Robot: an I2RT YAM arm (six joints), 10 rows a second.
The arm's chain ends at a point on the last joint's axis. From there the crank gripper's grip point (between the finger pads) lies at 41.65 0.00 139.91 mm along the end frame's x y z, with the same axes.
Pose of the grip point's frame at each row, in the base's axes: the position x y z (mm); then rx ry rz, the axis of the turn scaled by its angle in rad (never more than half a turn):
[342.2 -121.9 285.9 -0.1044 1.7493 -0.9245]
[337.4 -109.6 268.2 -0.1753 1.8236 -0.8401]
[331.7 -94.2 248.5 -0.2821 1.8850 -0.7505]
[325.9 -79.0 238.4 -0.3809 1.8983 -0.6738]
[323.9 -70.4 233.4 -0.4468 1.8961 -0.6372]
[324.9 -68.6 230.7 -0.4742 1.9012 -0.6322]
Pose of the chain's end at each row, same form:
[240.6 -27.5 331.4 -0.1044 1.7493 -0.9245]
[233.3 -24.8 325.5 -0.1753 1.8236 -0.8401]
[225.0 -21.2 316.4 -0.2821 1.8850 -0.7505]
[215.6 -17.2 311.3 -0.3809 1.8983 -0.6738]
[211.5 -14.9 308.2 -0.4468 1.8961 -0.6372]
[212.5 -14.5 306.6 -0.4742 1.9012 -0.6322]

